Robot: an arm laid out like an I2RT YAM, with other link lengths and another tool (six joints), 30 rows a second.
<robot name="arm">
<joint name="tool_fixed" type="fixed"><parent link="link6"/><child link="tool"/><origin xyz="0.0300 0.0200 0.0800" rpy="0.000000 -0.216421 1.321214"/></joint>
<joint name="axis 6" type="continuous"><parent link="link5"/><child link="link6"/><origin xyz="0.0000 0.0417 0.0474" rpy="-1.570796 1.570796 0.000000"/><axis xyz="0 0 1"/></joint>
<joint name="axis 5" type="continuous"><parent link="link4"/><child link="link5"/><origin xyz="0.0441 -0.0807 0.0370" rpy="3.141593 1.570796 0.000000"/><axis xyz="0 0 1"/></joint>
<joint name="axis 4" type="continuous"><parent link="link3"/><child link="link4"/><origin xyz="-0.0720 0.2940 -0.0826" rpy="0.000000 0.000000 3.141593"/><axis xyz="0 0 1"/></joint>
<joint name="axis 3" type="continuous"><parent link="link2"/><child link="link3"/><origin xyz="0.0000 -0.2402 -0.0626" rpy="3.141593 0.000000 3.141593"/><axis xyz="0 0 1"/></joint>
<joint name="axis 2" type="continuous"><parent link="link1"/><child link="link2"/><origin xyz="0.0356 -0.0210 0.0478" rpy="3.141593 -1.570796 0.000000"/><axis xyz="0 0 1"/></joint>
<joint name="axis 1" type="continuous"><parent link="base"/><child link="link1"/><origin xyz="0.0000 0.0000 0.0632" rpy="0.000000 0.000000 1.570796"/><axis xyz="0 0 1"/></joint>
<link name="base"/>
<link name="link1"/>
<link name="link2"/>
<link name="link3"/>
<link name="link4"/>
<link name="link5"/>
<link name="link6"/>
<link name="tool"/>
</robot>
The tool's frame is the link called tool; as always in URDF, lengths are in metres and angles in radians. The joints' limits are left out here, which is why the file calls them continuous.
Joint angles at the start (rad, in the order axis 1, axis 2, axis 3, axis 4, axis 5, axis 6):
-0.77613 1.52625 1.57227 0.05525 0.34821 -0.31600
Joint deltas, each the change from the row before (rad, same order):
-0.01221 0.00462 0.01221 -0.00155 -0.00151 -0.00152
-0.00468 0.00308 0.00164 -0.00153 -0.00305 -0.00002
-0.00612 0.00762 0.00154 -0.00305 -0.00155 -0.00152
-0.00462 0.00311 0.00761 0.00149 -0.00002 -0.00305
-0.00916 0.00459 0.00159 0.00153 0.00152 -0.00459
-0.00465 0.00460 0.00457 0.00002 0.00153 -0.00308
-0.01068 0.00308 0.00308 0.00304 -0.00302 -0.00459
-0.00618 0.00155 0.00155 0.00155 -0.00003 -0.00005
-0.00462 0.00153 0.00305 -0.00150 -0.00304 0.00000
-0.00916 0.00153 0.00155 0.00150 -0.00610 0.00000
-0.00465 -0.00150 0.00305 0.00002 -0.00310 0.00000
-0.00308 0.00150 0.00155 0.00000 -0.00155 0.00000
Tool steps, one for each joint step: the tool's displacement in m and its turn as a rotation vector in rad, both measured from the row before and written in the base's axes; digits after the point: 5 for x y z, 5 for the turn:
-0.00416 -0.00397 0.00341 -0.00501 -0.00280 -0.01086
-0.00067 -0.00210 -0.00093 0.00188 0.00234 -0.00165
-0.00009 -0.00389 -0.00340 0.00579 0.00787 -0.00472
-0.00160 -0.00148 0.00249 -0.00556 -0.00140 -0.00488
-0.00251 -0.00395 -0.00108 -0.00069 0.00508 -0.01111
-0.00109 -0.00229 0.00004 -0.00111 0.00271 -0.00646
-0.00322 -0.00360 0.00065 -0.00423 0.00236 -0.00811
-0.00219 -0.00214 0.00030 -0.00117 -0.00100 -0.00616
-0.00129 -0.00149 0.00046 -0.00023 0.00022 -0.00160
-0.00269 -0.00280 0.00033 -0.00156 -0.00053 -0.00309
-0.00212 -0.00055 0.00219 -0.00366 -0.00276 -0.00157
-0.00080 -0.00114 0.00004 -0.00015 0.00010 -0.00154

